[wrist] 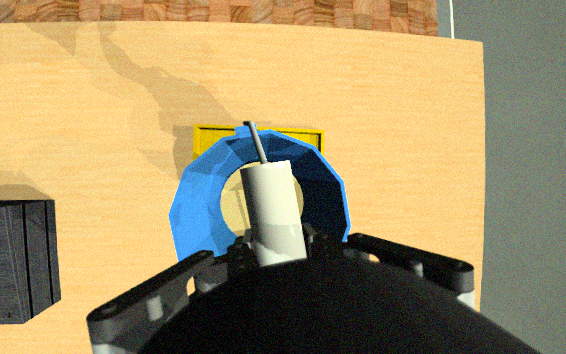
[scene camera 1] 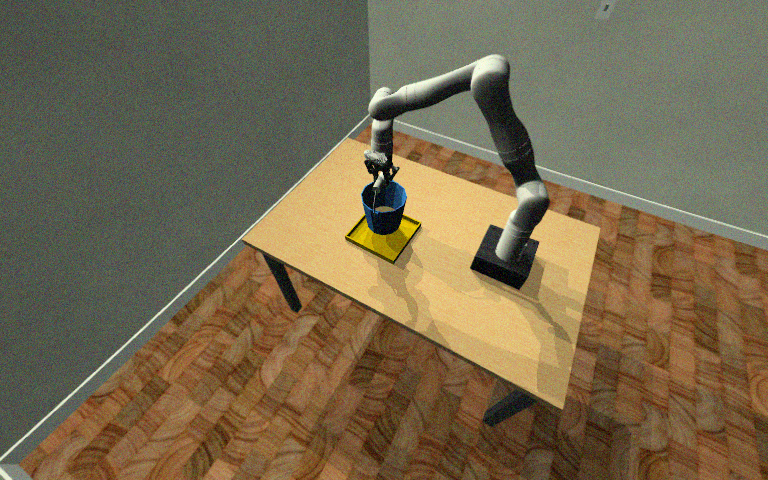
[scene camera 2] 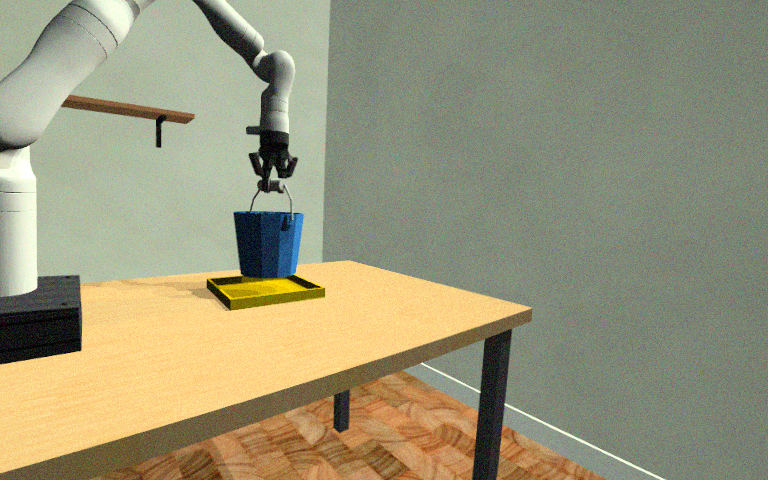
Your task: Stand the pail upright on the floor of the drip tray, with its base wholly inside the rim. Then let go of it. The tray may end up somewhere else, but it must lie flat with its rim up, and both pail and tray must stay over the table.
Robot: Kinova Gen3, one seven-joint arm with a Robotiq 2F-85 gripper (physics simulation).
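Pixels of known places: gripper, between the fingertips: (wrist: 278, 238) (scene camera 1: 381, 184) (scene camera 2: 274, 193); arm's base, origin of its link: (scene camera 1: 507, 253) (scene camera 2: 3, 289).
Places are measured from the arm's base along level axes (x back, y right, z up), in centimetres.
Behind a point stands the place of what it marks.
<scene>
The blue pail (scene camera 1: 385, 225) {z 4.1, x -49.4, y -4.5 cm} (scene camera 2: 269, 246) {z 5.2, x -48.0, y 9.7 cm} (wrist: 197, 210) {z 7.5, x -44.6, y 0.9 cm} hangs upright from its wire bail. Its base appears a little above the yellow drip tray (scene camera 1: 390, 249) {z -8.5, x -46.3, y -6.7 cm} (scene camera 2: 277, 299) {z -7.7, x -47.9, y 13.3 cm} (wrist: 207, 139) {z -8.5, x -44.3, y -10.6 cm}, which lies flat on the table with its rim up. In scene camera 2 the base overlaps the tray's far rim; in scene camera 1 it hides the far part of the tray. My gripper (scene camera 1: 380, 181) {z 18.6, x -53.6, y 3.3 cm} (scene camera 2: 273, 183) {z 18.6, x -53.6, y 3.3 cm} (wrist: 278, 238) {z 18.6, x -53.6, y 3.3 cm} is shut on the white handle grip of the pail, above its opening. In the wrist view the pail covers most of the tray.
The black base block (scene camera 1: 501, 263) {z 0.4, x -1.9, y -6.0 cm} (scene camera 2: 42, 316) {z -2.3, x -3.5, y 13.6 cm} (wrist: 25, 260) {z -2.7, x -10.2, y 4.1 cm} of the arm stands on the table (scene camera 1: 453, 305) {z -8.9, x -15.6, y -24.2 cm} (scene camera 2: 396, 316) {z -8.9, x -61.6, y 39.9 cm} (wrist: 400, 100) {z -8.9, x -86.1, y -10.9 cm}, apart from the tray. A brown wall shelf (scene camera 2: 124, 108) is in the background. Walls rise beyond the table edges.
</scene>
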